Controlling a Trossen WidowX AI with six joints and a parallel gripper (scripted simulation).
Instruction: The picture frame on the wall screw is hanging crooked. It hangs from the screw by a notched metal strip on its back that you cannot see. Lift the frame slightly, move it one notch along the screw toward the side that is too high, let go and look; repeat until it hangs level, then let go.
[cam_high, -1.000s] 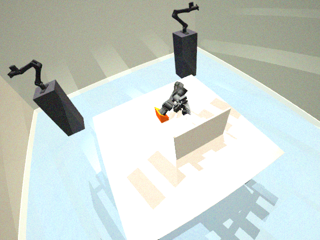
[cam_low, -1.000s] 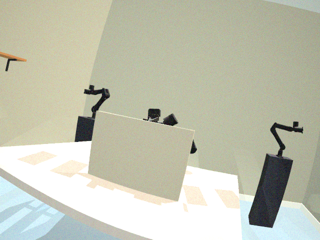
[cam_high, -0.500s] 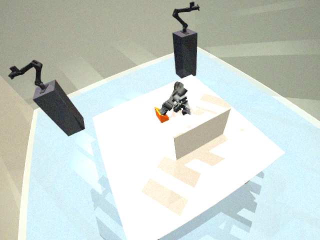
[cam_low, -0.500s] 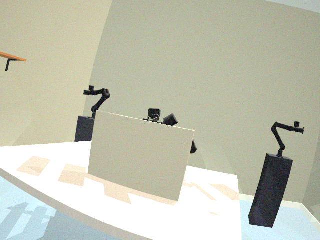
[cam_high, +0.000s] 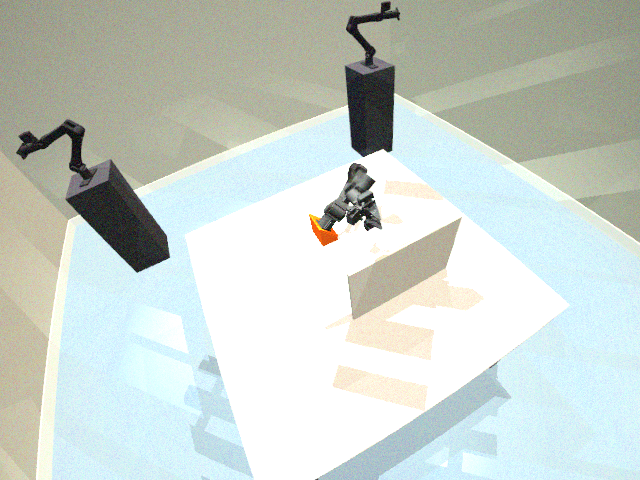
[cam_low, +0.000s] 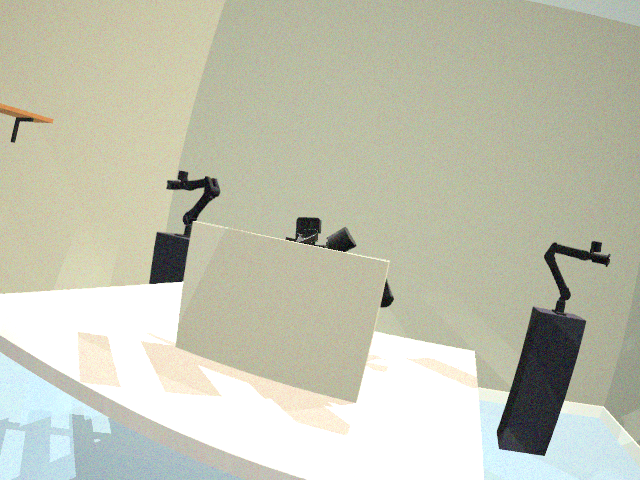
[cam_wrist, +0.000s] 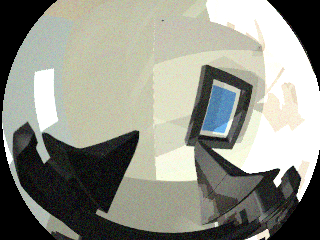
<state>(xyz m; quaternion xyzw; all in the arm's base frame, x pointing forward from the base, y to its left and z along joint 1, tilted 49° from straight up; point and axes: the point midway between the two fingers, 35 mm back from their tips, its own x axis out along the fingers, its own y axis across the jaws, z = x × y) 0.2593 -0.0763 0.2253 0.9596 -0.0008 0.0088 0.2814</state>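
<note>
The picture frame is 130 mm ahead of my gripper tip, 110 mm below it and 10 mm to the left of it. Round my gripper tip: wall panel: 140 mm ahead, 130 mm below, 10 mm to the left.
</note>
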